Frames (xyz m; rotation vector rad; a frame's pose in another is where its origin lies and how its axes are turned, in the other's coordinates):
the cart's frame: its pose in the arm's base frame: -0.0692 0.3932 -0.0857 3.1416 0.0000 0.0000
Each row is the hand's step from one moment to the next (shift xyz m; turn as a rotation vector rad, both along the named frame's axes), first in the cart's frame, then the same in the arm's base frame.
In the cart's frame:
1: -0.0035 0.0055 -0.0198 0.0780 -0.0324 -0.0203
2: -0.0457 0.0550 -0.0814 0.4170 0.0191 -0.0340
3: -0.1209 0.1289 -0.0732 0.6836 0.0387 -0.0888
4: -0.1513 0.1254 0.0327 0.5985 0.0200 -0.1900
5: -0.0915 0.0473 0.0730 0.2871 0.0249 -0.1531
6: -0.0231 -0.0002 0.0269 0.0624 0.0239 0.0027
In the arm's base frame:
1: -0.0035 -0.0055 0.0198 0.0780 0.0324 0.0203
2: -0.0457 -0.0550 0.0814 0.4170 -0.0191 0.0340
3: -0.1209 -0.1289 0.0732 0.6836 -0.0387 0.0888
4: -0.1513 -0.1254 -0.0327 0.5985 -0.0200 0.1900
5: -0.0915 -0.0473 -0.0730 0.2871 -0.0249 0.1531
6: -0.0231 0.0002 -0.0269 0.0624 -0.0239 -0.0027

